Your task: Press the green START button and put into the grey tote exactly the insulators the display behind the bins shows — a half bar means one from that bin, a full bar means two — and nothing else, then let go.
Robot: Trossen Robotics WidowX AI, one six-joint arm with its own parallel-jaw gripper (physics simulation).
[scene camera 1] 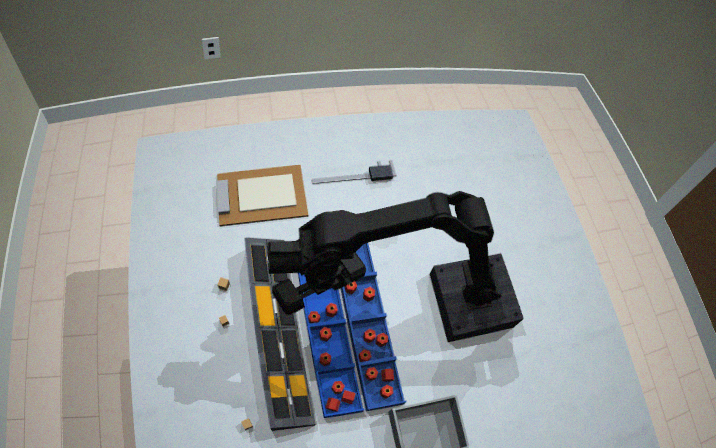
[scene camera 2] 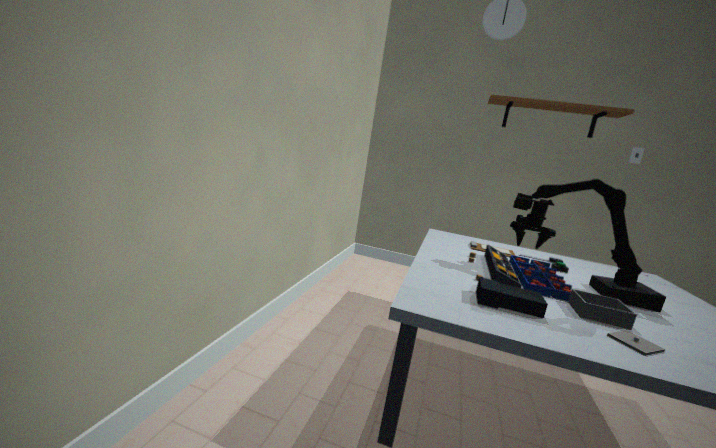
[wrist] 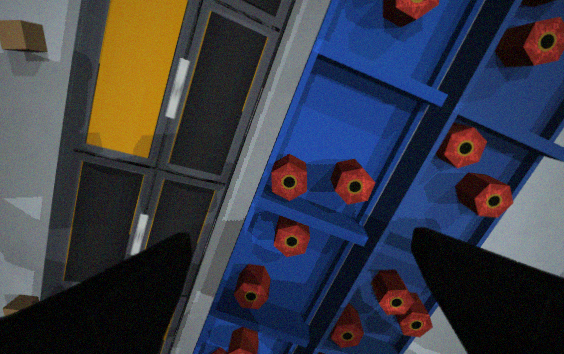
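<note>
My gripper (scene camera 1: 321, 285) (scene camera 2: 528, 246) (wrist: 302, 241) is open and empty, high above the bins and display. Blue bins (scene camera 1: 363, 364) stand in two columns. Red hexagonal insulators (scene camera 1: 325, 333) (wrist: 291, 251) stand in them; several lie on their sides in the bottom bins. The display (scene camera 1: 290, 422) (wrist: 74, 120) has one full yellow bar (scene camera 1: 265, 305) (wrist: 137, 75), second row left, and half bars (scene camera 1: 277, 386) (scene camera 1: 298, 385) in both bottom cells; the arm hides part of its top right. The grey tote (scene camera 1: 461, 422) (scene camera 2: 601, 311) is partly cut off in scene camera 1. The green START button (scene camera 2: 559, 263) shows small beyond the bins.
A clipboard (scene camera 1: 264, 215) and a caliper (scene camera 1: 381, 172) lie beyond the bins. Small wooden cubes (scene camera 1: 223, 283) (scene camera 1: 247, 423) lie left of the display. A long black box (scene camera 2: 511, 297) stands near the display's end, and a flat plate (scene camera 2: 633, 342) lies near the tote.
</note>
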